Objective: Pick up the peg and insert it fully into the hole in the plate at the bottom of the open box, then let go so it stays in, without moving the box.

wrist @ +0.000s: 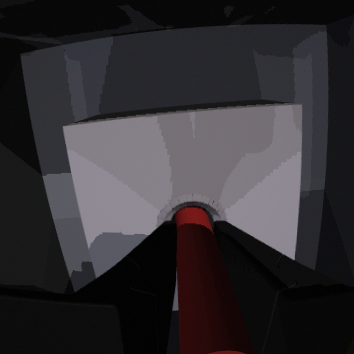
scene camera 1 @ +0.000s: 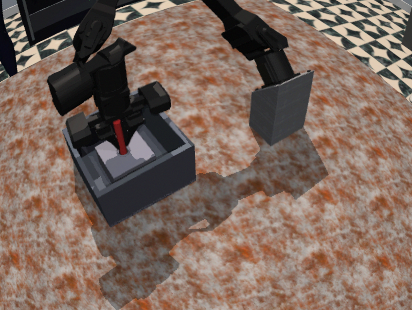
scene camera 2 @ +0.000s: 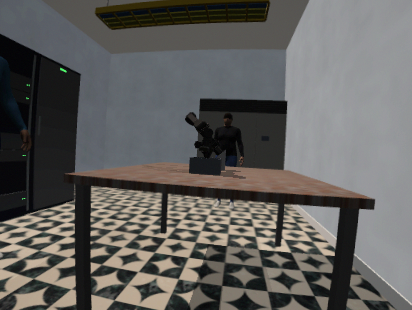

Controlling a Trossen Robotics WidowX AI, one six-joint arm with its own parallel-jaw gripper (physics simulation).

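Places are measured from the arm's base along level axes (x ahead, y left, z up), in centimetres.
Where they show: gripper, between the fingertips: (wrist: 194,231) (scene camera 1: 122,146); arm's base, origin of its link: (scene camera 1: 281,81) (scene camera 2: 220,153).
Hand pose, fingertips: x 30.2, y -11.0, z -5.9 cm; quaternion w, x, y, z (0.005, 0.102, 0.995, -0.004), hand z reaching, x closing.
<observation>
Each offset is from my fingertips to the centre of the thing. Level surfaces: height alone.
The red peg @[dx +0.0, dy -0.1, dz +2.1 cm] (scene camera 1: 119,136) (wrist: 194,260) stands nearly upright, tilted slightly in the scene camera 1 view. Its lower end is at the hole in the pale plate @[dx +0.1, dy +0.2, dz -3.4 cm] (scene camera 1: 135,162) (wrist: 225,135), inside the hole's ring as seen from the wrist. How deep it sits is hidden. The plate lies at the bottom of the open dark grey box @[dx +0.1, dy +0.2, dz -1.9 cm] (scene camera 1: 155,175) (scene camera 2: 205,166). My gripper (scene camera 1: 124,142) (wrist: 194,231) is shut on the peg, with its fingertips low in the box, close above the plate. A long part of the peg shows above the fingertips. In the scene camera 2 view the box wall hides the peg.
The box walls surround the gripper's fingers on all sides. A tall grey block (scene camera 1: 290,107) stands to the right of the box, with a black arm part at its top. Both are on the mottled table @[dz -6.8 cm] (scene camera 1: 250,240) (scene camera 2: 270,182). A person (scene camera 2: 228,137) stands behind the table.
</observation>
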